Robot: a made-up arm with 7 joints.
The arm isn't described. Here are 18 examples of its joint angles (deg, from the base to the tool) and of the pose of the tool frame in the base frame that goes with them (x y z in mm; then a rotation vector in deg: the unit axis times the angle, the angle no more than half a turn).
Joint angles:
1: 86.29 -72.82 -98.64 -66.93 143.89 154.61 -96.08
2: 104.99 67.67 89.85 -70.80 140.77 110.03 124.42
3: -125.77 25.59 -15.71 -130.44 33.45 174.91 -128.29
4: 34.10 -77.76 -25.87 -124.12 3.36 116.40 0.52
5: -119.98 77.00 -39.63 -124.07 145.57 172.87 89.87
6: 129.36 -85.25 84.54 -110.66 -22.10 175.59 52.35
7: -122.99 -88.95 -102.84 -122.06 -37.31 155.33 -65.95
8: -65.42 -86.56 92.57 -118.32 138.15 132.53 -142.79
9: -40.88 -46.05 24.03 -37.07 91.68 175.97 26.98
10: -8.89 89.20 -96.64 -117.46 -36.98 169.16 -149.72
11: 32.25 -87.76 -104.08 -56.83 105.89 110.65 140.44
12: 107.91 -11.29 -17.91 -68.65 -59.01 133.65 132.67
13: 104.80 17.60 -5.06 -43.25 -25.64 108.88 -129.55
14: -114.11 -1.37 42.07 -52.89 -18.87 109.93 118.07
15: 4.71 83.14 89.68 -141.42 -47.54 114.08 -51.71
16: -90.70 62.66 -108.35 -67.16 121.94 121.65 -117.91
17: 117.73 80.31 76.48 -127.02 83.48 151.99 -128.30
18: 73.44 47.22 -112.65 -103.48 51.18 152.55 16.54
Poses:
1: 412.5 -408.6 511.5 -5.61 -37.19 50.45
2: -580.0 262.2 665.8 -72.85 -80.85 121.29
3: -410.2 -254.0 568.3 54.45 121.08 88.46
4: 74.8 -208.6 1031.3 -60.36 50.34 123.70
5: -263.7 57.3 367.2 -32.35 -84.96 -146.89
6: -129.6 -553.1 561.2 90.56 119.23 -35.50
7: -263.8 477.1 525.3 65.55 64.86 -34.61
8: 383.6 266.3 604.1 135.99 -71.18 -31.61
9: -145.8 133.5 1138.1 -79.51 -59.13 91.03
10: 212.2 -487.7 515.1 -10.13 6.01 -45.81
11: -239.3 -613.9 396.1 -23.73 111.96 -67.55
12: -61.5 327.2 1136.3 -1.91 -0.44 141.82
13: -133.1 487.2 1079.0 119.64 3.34 72.08
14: 169.8 -313.5 1169.9 28.64 -10.65 -5.42
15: -8.9 464.4 611.8 71.16 34.28 -23.73
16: -416.4 -263.0 952.2 47.93 149.84 10.61
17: -414.6 -32.6 347.9 -1.53 45.94 -26.49
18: 400.4 -56.0 975.2 -12.31 68.73 57.38
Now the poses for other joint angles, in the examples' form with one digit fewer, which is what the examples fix.
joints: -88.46 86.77 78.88 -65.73 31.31 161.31 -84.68
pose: 360 -554 448 -42.3 48.9 75.8
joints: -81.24 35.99 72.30 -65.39 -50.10 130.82 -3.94
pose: 486 -272 967 -32.0 116.7 71.5
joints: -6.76 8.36 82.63 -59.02 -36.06 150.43 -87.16
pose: 92 358 1146 167.5 -48.3 30.7
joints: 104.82 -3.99 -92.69 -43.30 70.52 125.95 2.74
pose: 350 -59 1160 -59.2 -7.8 136.8
